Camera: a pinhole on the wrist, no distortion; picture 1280 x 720 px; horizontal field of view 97.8 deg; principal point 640.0 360.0 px. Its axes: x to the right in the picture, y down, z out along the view. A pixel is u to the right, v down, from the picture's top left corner.
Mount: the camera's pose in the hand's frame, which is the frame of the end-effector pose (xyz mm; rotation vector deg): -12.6 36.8 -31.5 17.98 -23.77 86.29
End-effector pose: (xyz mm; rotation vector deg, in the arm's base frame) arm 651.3 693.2 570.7 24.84 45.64 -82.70
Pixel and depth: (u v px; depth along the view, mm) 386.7 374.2 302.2
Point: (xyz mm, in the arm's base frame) 477.4 575.9 764.2
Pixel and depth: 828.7 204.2 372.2
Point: 704.5 389.4 773.9
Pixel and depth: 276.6 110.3 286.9
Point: 420.3 495.2 657.4
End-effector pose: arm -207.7 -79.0 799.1 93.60 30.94 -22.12
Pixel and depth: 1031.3 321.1 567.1
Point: -99.3 -738.5 826.7
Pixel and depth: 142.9 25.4 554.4
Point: -336.1 -247.8 63.1
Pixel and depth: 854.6 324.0 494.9
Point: -197.8 -570.7 724.9
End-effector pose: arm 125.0 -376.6 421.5 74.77 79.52 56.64
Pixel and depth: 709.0 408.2 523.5
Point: 542.1 -506.4 197.7
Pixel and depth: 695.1 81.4 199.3
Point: 274.6 -316.2 340.2
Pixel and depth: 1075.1 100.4 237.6
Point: 410.1 -297.4 441.4
